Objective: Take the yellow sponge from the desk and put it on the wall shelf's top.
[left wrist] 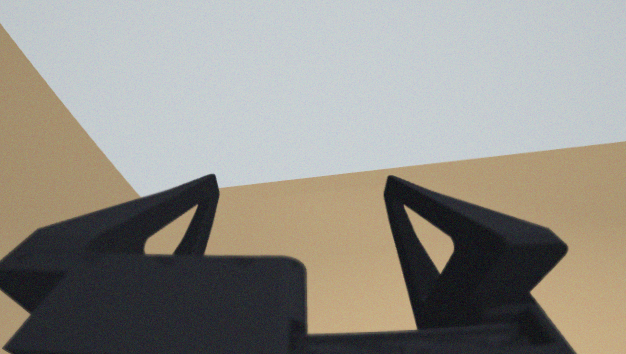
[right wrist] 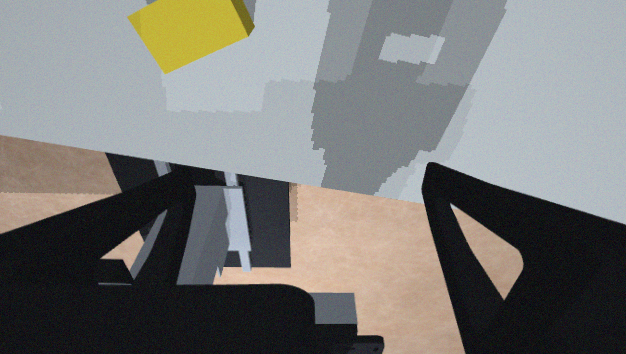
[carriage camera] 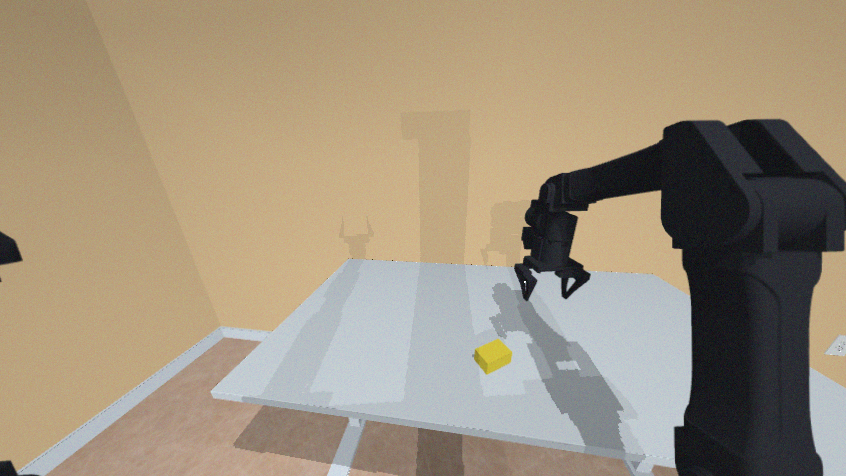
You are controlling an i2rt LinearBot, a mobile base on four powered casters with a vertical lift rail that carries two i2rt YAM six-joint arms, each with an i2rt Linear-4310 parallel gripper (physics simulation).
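Places are measured from the left arm's base along level axes (x right, y back, z down), in millimetres.
Where they show: left gripper, fingertip midpoint: [left wrist: 302, 184]; right gripper, fingertip midpoint: [right wrist: 308, 178] [carriage camera: 544, 298].
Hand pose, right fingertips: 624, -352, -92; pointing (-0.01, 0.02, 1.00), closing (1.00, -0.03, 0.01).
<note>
After its pixels a point has its place, as x, y, z.
The yellow sponge [carriage camera: 492, 356] {515, -354, 84} [right wrist: 195, 32] {530, -368, 84} lies on the white desk [carriage camera: 354, 355] {135, -415, 123} [right wrist: 65, 100] {360, -291, 123}, right of the picture's middle in the carriage view and at the top left in the right wrist view. My right gripper [carriage camera: 545, 297] {624, -352, -92} [right wrist: 308, 178] {624, -352, -92} is open and empty and points down above the desk; in the carriage view it appears above and to the right of the sponge, apart from it. My left gripper [left wrist: 302, 184] {5, -38, -443} is open and empty in the left wrist view, with wall and ceiling behind it. The wall shelf does not show in these views.
My right arm [carriage camera: 751, 284] {596, -66, -311} covers the right part of the desk in the carriage view. A tan wall [carriage camera: 283, 148] {-327, -1169, -460} stands behind the desk. The brown floor [carriage camera: 147, 408] {-1135, -816, 843} shows at the lower left. Shadows of the arms fall across the desk and the wall.
</note>
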